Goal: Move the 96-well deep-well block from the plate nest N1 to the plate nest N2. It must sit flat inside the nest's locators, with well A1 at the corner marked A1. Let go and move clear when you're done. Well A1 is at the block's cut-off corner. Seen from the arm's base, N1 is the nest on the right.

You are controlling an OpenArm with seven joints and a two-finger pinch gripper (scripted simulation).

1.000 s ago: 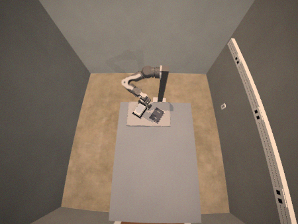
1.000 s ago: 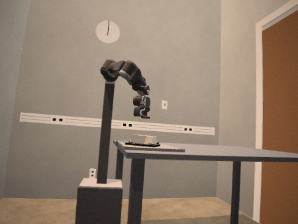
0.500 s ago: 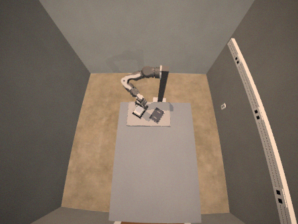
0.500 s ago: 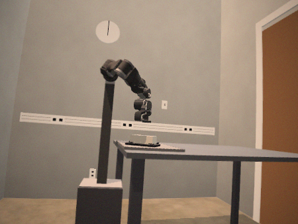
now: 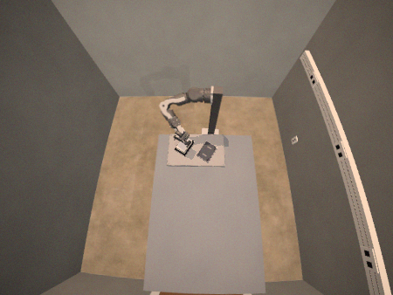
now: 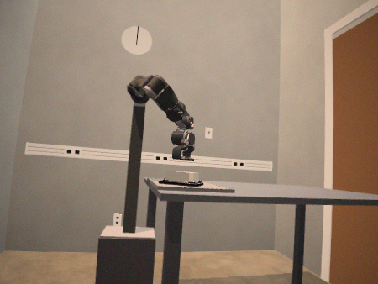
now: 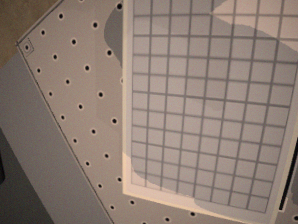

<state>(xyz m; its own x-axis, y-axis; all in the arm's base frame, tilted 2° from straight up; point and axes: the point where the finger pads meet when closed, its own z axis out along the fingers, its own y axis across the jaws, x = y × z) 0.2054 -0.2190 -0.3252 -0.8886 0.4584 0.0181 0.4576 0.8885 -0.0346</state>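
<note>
Right now my hand is 1 cm to the right of the white 96-well deep-well block and 7 cm above it. The rest, counted from my hand: plate nest: 1 cm to the left, 10 cm below; then A1 mark: 4 cm behind, 9 cm to the left, 9 cm below.
</note>
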